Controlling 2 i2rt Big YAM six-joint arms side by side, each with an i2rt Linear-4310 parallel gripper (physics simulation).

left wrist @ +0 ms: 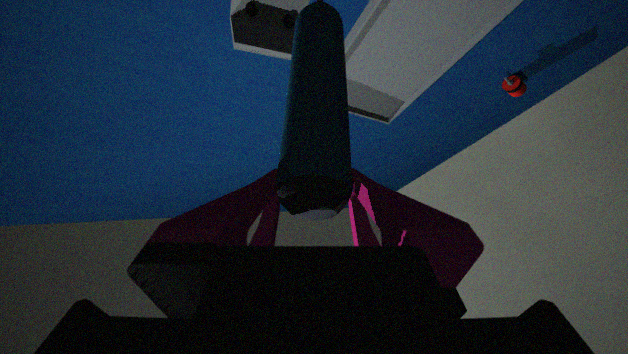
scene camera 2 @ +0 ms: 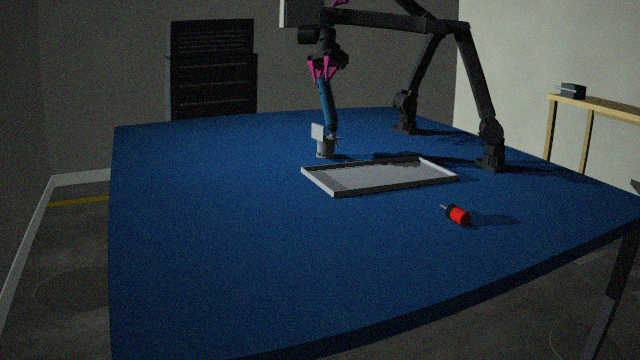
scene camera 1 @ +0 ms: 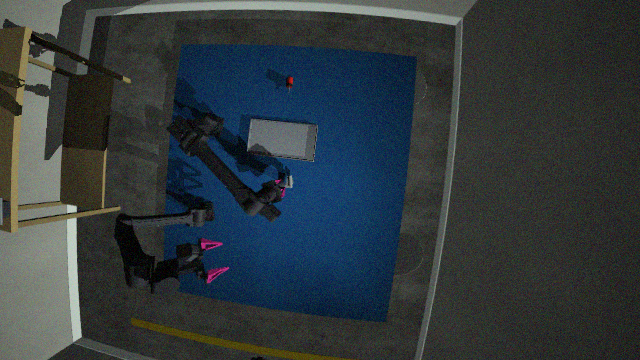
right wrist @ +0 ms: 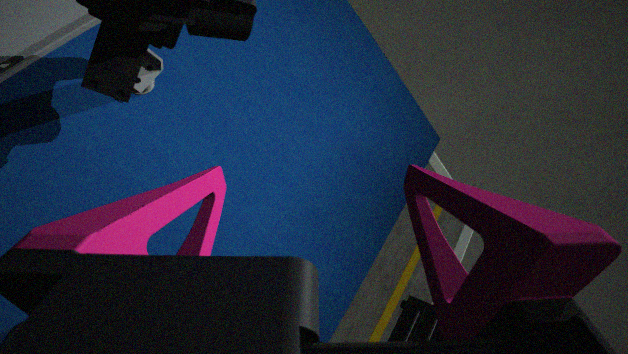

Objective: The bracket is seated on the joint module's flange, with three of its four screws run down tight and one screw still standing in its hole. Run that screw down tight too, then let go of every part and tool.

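Pixels of known places: left gripper, fingertip midpoint: (left wrist: 314,177) (scene camera 2: 321,82) (scene camera 1: 282,183); right gripper, fingertip midpoint: (scene camera 1: 225,255) (right wrist: 314,175); left arm's base, link origin: (scene camera 2: 492,167) (scene camera 1: 216,127); right arm's base, link origin: (scene camera 2: 406,131) (scene camera 1: 207,211).
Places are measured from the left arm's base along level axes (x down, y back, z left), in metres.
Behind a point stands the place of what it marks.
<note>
My left gripper (scene camera 1: 281,188) @[x -0.247, y -0.558, z -0.227 m] (scene camera 2: 323,78) @[x -0.247, y -0.558, z -0.227 m] (left wrist: 314,177) @[x -0.247, y -0.558, z -0.227 m] is shut on the blue electric screwdriver (scene camera 2: 327,104) @[x -0.180, y -0.546, z -0.198 m] (left wrist: 317,100) @[x -0.217, y -0.528, z -0.237 m]. The tool hangs nearly upright, tip down, its nose at the top of the joint module. The light bracket (scene camera 1: 289,181) @[x -0.065, y -0.554, z -0.226 m] (scene camera 2: 317,132) @[x -0.085, y -0.569, z -0.221 m] (left wrist: 265,27) @[x -0.072, y -0.564, z -0.228 m] (right wrist: 148,72) @[x -0.066, y -0.550, z -0.250 m] sits on the grey round joint module (scene camera 2: 325,148) @[x -0.034, y -0.545, z -0.206 m], its upright plate beside the tool. The screws are too small or hidden to tell how deep they stand. My right gripper (scene camera 1: 220,256) @[x -0.549, y -0.474, z -0.499 m] (right wrist: 314,175) @[x -0.549, y -0.474, z -0.499 m] is open and empty, away from the bracket; part of it shows at the top edge in scene camera 2.
A shallow white tray (scene camera 1: 282,138) @[x -0.004, y -0.441, z 0.016 m] (scene camera 2: 336,192) @[x -0.013, y -0.630, z 0.136 m] (left wrist: 390,102) @[x -0.004, y -0.596, z 0.094 m] lies near the module. A red and black screwdriver (scene camera 1: 289,82) @[x -0.032, y -0.411, z 0.353 m] (scene camera 2: 458,215) @[x -0.025, y -0.421, z 0.377 m] (left wrist: 514,86) @[x -0.029, y -0.411, z 0.329 m] lies on the blue table top (scene camera 1: 350,225) @[x 0.000, y -0.967, z -0.408 m] beyond the tray. A wooden shelf (scene camera 1: 22,125) stands beyond the table.
</note>
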